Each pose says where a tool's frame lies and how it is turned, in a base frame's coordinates. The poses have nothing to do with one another.
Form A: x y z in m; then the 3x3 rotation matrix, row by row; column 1 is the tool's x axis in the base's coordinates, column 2 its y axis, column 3 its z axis. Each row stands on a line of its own.
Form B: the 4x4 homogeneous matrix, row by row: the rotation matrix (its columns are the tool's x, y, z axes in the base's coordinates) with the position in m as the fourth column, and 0 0 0 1 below. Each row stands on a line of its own. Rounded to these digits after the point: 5 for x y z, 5 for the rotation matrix.
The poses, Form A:
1:
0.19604, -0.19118, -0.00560
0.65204, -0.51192, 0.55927
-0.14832, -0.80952, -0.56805
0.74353, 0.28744, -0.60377
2:
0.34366, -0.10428, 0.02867
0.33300, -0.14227, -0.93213
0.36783, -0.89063, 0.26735
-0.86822, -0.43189, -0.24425
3:
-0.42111, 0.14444, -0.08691
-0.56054, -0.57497, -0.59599
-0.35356, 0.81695, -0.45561
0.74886, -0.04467, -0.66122
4:
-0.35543, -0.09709, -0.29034
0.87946, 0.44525, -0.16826
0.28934, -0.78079, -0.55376
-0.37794, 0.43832, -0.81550
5:
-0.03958, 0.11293, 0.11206
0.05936, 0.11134, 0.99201
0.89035, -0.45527, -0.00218
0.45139, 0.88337, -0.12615
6:
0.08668, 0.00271, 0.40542
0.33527, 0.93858, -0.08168
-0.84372, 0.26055, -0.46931
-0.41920, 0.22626, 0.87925
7:
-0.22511, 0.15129, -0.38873
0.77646, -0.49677, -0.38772
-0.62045, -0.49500, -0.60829
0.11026, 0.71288, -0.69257
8:
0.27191, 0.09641, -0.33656
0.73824, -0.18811, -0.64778
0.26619, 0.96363, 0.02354
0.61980, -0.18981, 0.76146
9:
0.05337, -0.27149, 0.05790
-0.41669, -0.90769, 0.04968
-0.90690, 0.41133, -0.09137
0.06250, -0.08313, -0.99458
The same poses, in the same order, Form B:
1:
0.65204, -0.51192, 0.55927, 0.19604
-0.14832, -0.80952, -0.56805, -0.19118
0.74353, 0.28744, -0.60377, -0.00560
0, 0, 0, 1

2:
0.33300, -0.14227, -0.93213, 0.34366
0.36783, -0.89063, 0.26735, -0.10428
-0.86822, -0.43189, -0.24425, 0.02867
0, 0, 0, 1

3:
-0.56054, -0.57497, -0.59599, -0.42111
-0.35356, 0.81695, -0.45561, 0.14444
0.74886, -0.04467, -0.66122, -0.08691
0, 0, 0, 1

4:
0.87946, 0.44525, -0.16826, -0.35543
0.28934, -0.78079, -0.55376, -0.09709
-0.37794, 0.43832, -0.81550, -0.29034
0, 0, 0, 1

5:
0.05936, 0.11134, 0.99201, -0.03958
0.89035, -0.45527, -0.00218, 0.11293
0.45139, 0.88337, -0.12615, 0.11206
0, 0, 0, 1

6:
0.33527, 0.93858, -0.08168, 0.08668
-0.84372, 0.26055, -0.46931, 0.00271
-0.41920, 0.22626, 0.87925, 0.40542
0, 0, 0, 1

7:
0.77646, -0.49677, -0.38772, -0.22511
-0.62045, -0.49500, -0.60829, 0.15129
0.11026, 0.71288, -0.69257, -0.38873
0, 0, 0, 1

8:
0.73824, -0.18811, -0.64778, 0.27191
0.26619, 0.96363, 0.02354, 0.09641
0.61980, -0.18981, 0.76146, -0.33656
0, 0, 0, 1

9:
-0.41669, -0.90769, 0.04968, 0.05337
-0.90690, 0.41133, -0.09137, -0.27149
0.06250, -0.08313, -0.99458, 0.05790
0, 0, 0, 1

